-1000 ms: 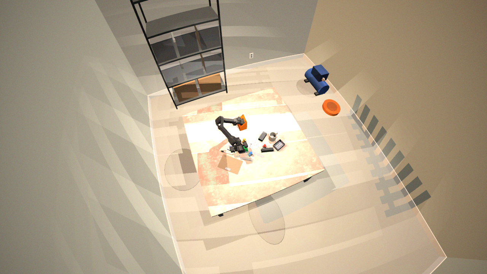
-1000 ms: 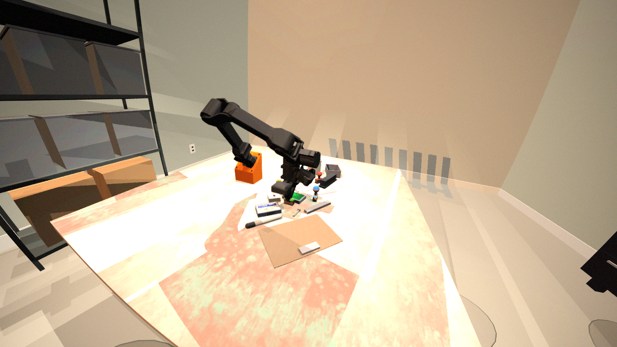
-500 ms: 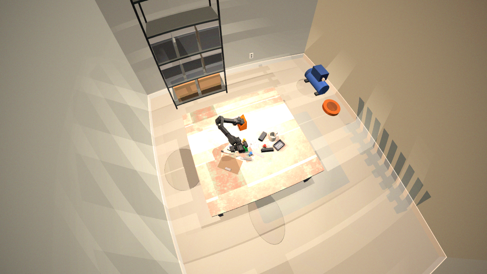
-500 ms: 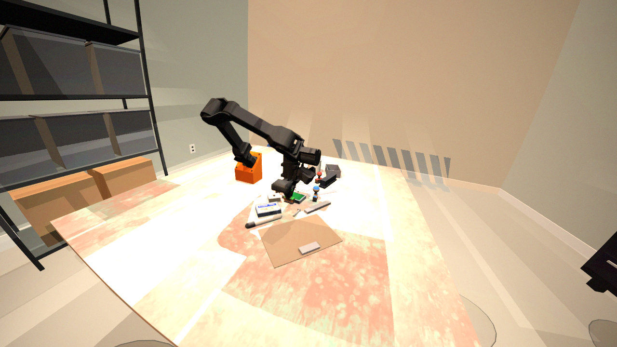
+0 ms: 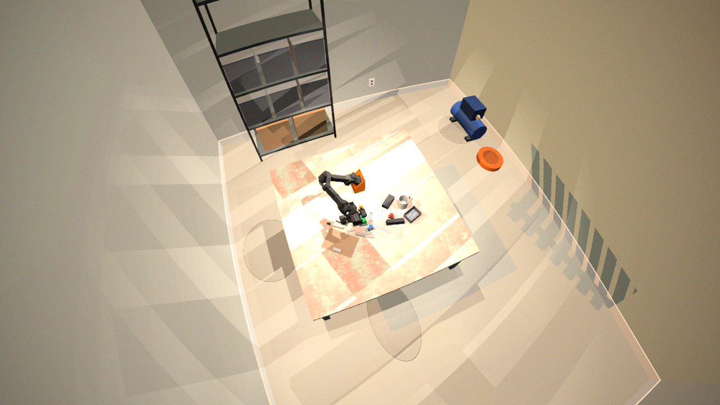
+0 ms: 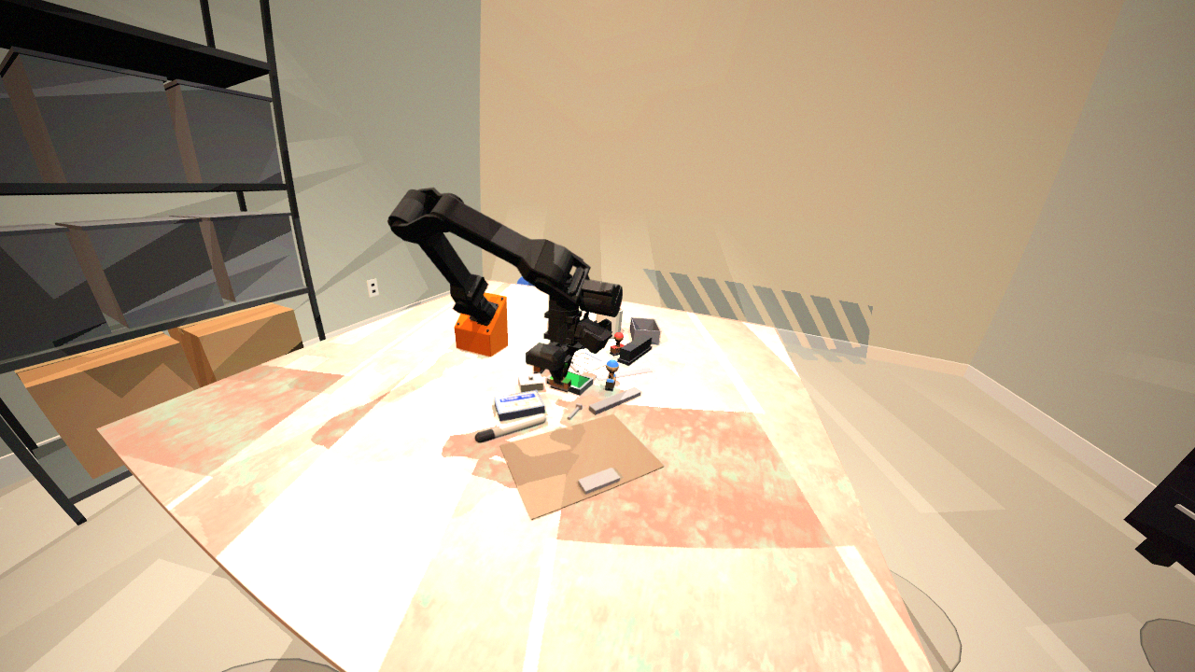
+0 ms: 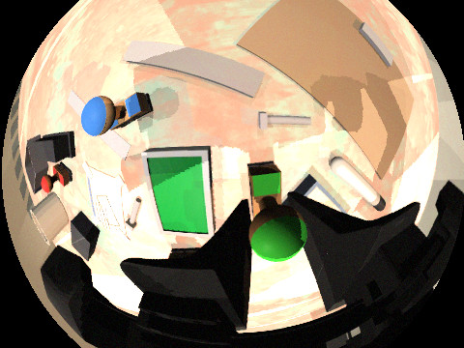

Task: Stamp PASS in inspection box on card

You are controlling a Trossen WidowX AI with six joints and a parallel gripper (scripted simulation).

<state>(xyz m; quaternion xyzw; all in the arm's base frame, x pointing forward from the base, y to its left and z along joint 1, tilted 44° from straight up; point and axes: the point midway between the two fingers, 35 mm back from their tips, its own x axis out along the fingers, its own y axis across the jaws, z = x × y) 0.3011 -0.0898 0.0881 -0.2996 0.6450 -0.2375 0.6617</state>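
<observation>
Right now my gripper tip is 1 cm past the green ink pad, 7 cm to the right of it and 5 cm above it. Also, from my gripper tip: green-knobbed stamp: right at my gripper tip; then blue-knobbed stamp: 7 cm ahead, 11 cm to the left, 3 cm below; then grey bar: 11 cm ahead, 5 cm to the left, 5 cm below.
</observation>
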